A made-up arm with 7 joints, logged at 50 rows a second.
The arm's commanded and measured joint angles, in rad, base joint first. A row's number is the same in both.
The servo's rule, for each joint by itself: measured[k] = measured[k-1] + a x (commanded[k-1-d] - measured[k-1]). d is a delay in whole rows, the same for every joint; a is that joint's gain. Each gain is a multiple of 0.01, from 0.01 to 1. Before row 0 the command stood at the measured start. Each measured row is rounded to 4 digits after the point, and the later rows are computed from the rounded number. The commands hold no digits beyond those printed.
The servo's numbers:
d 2
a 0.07 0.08 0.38 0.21 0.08 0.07 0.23
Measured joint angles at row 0:
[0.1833 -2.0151 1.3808 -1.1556 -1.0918 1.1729 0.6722]
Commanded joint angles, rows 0 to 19:
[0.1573 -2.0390 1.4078 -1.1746 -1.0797 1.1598 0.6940]
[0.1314 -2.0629 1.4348 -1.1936 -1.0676 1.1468 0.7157]
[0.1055 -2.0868 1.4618 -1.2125 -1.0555 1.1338 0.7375]
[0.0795 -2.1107 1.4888 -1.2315 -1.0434 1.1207 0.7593]
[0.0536 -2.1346 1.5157 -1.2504 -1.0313 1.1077 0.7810]
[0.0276 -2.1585 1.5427 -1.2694 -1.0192 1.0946 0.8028]
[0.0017 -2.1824 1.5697 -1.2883 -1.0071 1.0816 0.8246]
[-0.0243 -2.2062 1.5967 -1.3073 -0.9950 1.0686 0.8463]
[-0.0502 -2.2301 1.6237 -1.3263 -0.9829 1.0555 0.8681]
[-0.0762 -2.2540 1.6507 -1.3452 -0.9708 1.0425 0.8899]
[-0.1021 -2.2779 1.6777 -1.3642 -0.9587 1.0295 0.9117]
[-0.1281 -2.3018 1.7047 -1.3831 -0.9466 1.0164 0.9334]
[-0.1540 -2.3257 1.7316 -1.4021 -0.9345 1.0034 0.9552]
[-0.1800 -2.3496 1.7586 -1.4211 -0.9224 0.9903 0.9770]
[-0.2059 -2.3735 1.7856 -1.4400 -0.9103 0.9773 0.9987]
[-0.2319 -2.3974 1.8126 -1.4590 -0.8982 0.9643 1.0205]
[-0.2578 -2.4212 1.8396 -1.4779 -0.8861 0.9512 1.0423]
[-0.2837 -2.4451 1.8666 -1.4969 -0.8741 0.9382 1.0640]
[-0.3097 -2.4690 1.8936 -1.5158 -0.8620 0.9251 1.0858]
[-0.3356 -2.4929 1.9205 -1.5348 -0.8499 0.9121 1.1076]
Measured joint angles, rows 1 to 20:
[0.1833 -2.0151 1.3808 -1.1556 -1.0918 1.1729 0.6722]
[0.1833 -2.0151 1.3808 -1.1556 -1.0918 1.1729 0.6722]
[0.1815 -2.0170 1.3911 -1.1596 -1.0908 1.1720 0.6772]
[0.1780 -2.0207 1.4077 -1.1667 -1.0889 1.1702 0.6861]
[0.1729 -2.0260 1.4283 -1.1763 -1.0862 1.1677 0.6979]
[0.1664 -2.0328 1.4513 -1.1879 -1.0828 1.1644 0.7120]
[0.1585 -2.0409 1.4758 -1.2010 -1.0787 1.1604 0.7279]
[0.1493 -2.0503 1.5012 -1.2154 -1.0739 1.1558 0.7451]
[0.1390 -2.0609 1.5272 -1.2307 -1.0686 1.1506 0.7634]
[0.1276 -2.0725 1.5536 -1.2468 -1.0627 1.1449 0.7825]
[0.1152 -2.0851 1.5802 -1.2635 -1.0563 1.1386 0.8022]
[0.1018 -2.0986 1.6070 -1.2807 -1.0495 1.1319 0.8224]
[0.0875 -2.1129 1.6339 -1.2982 -1.0422 1.1247 0.8429]
[0.0724 -2.1280 1.6608 -1.3160 -1.0346 1.1171 0.8637]
[0.0566 -2.1438 1.6877 -1.3341 -1.0266 1.1091 0.8847]
[0.0400 -2.1603 1.7146 -1.3524 -1.0183 1.1008 0.9059]
[0.0228 -2.1774 1.7416 -1.3708 -1.0097 1.0922 0.9272]
[0.0050 -2.1950 1.7686 -1.3893 -1.0008 1.0832 0.9487]
[-0.0134 -2.2131 1.7956 -1.4079 -0.9916 1.0740 0.9702]
[-0.0323 -2.2317 1.8226 -1.4266 -0.9822 1.0645 0.9918]

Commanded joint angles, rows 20 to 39:
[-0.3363 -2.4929 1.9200 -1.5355 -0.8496 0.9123 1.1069]
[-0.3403 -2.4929 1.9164 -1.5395 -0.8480 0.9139 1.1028]
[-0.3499 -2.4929 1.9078 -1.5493 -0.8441 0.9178 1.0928]
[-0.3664 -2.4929 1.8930 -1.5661 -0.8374 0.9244 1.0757]
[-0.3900 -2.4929 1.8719 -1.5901 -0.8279 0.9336 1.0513]
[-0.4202 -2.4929 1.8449 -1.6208 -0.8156 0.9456 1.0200]
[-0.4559 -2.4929 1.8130 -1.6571 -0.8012 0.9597 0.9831]
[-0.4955 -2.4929 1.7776 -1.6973 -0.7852 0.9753 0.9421]
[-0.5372 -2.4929 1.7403 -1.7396 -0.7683 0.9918 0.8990]
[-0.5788 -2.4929 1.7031 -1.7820 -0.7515 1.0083 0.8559]
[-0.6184 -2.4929 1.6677 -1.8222 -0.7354 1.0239 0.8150]
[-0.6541 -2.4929 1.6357 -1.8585 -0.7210 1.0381 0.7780]
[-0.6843 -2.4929 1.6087 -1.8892 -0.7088 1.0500 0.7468]
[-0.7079 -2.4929 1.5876 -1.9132 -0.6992 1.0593 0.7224]
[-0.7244 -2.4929 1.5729 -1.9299 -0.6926 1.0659 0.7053]
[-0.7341 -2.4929 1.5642 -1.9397 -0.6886 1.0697 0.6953]
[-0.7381 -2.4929 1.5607 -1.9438 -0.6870 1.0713 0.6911]
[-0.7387 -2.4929 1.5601 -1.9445 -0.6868 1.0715 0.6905]
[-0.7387 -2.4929 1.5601 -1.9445 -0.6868 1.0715 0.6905]
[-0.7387 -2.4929 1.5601 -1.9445 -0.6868 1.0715 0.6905]
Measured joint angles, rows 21 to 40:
[-0.0517 -2.2507 1.8496 -1.4453 -0.9726 1.0547 1.0134]
[-0.0716 -2.2701 1.8765 -1.4641 -0.9628 1.0447 1.0351]
[-0.0901 -2.2879 1.8930 -1.4791 -0.9537 1.0354 1.0516]
[-0.1076 -2.3043 1.9019 -1.4918 -0.9452 1.0269 1.0634]
[-0.1246 -2.3194 1.9041 -1.5039 -0.9371 1.0193 1.0702]
[-0.1415 -2.3333 1.8999 -1.5170 -0.9291 1.0127 1.0715]
[-0.1589 -2.3461 1.8893 -1.5324 -0.9210 1.0072 1.0669]
[-0.1772 -2.3578 1.8724 -1.5510 -0.9126 1.0029 1.0561]
[-0.1967 -2.3686 1.8498 -1.5733 -0.9037 0.9999 1.0393]
[-0.2176 -2.3785 1.8224 -1.5993 -0.8942 0.9982 1.0169]
[-0.2400 -2.3877 1.7912 -1.6288 -0.8841 0.9978 0.9898]
[-0.2637 -2.3961 1.7577 -1.6610 -0.8735 0.9985 0.9590]
[-0.2885 -2.4038 1.7235 -1.6949 -0.8625 1.0003 0.9259]
[-0.3141 -2.4109 1.6901 -1.7293 -0.8512 1.0029 0.8919]
[-0.3400 -2.4175 1.6592 -1.7629 -0.8398 1.0062 0.8585]
[-0.3658 -2.4235 1.6320 -1.7945 -0.8286 1.0099 0.8272]
[-0.3909 -2.4291 1.6095 -1.8229 -0.8177 1.0138 0.7992]
[-0.4149 -2.4342 1.5923 -1.8474 -0.8074 1.0177 0.7753]
[-0.4375 -2.4389 1.5803 -1.8676 -0.7978 1.0215 0.7559]
[-0.4586 -2.4432 1.5726 -1.8837 -0.7889 1.0250 0.7409]

